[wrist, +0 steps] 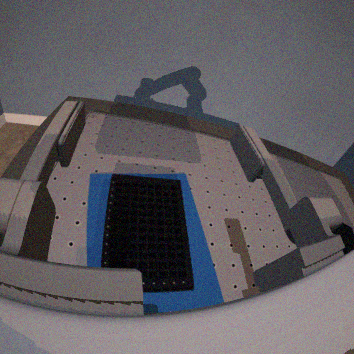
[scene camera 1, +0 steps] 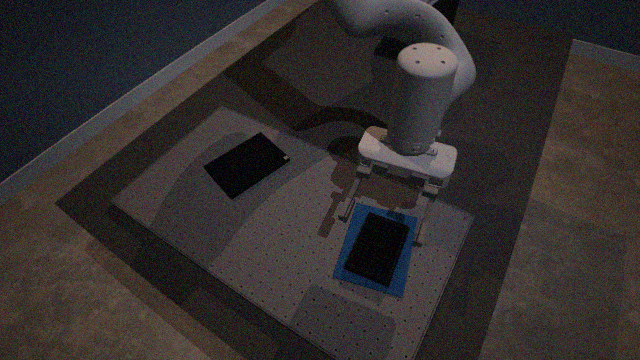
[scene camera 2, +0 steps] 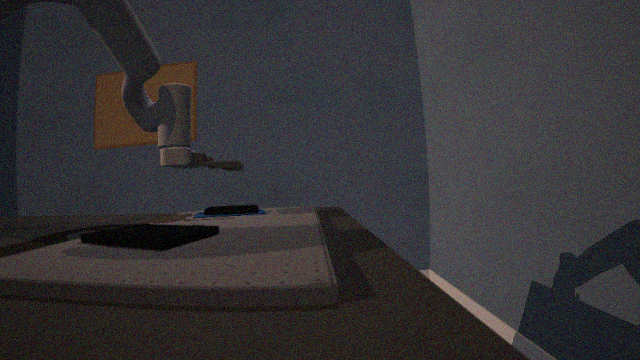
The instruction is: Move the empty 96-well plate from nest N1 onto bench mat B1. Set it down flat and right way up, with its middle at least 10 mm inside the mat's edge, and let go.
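Note:
The black 96-well plate (scene camera 1: 377, 250) (scene camera 2: 231, 210) (wrist: 147, 232) lies flat on the blue bench mat (scene camera 1: 353, 235) (scene camera 2: 201, 215) (wrist: 202, 270). Its well grid and small white edge marks face up in the wrist view. Blue mat shows around it, and its middle is well inside the mat's edge. My gripper (scene camera 1: 381, 230) (scene camera 2: 237, 166) (wrist: 160, 164) is open with nothing between its fingers. It hangs clearly above the plate, apart from it. A black rectangular block, seemingly nest N1 (scene camera 1: 246, 165) (scene camera 2: 150, 236), has no distinct plate visible on it; its surface is too dark to tell details.
The nest and mat rest on a pale, raised board with holes (scene camera 1: 280, 235) (scene camera 2: 240, 267) (wrist: 215, 200). The board lies on a dark table (scene camera 1: 500, 100) (scene camera 2: 400, 310). An orange panel (scene camera 2: 107, 112) is on the wall behind the arm. The arm's shadow falls across the board.

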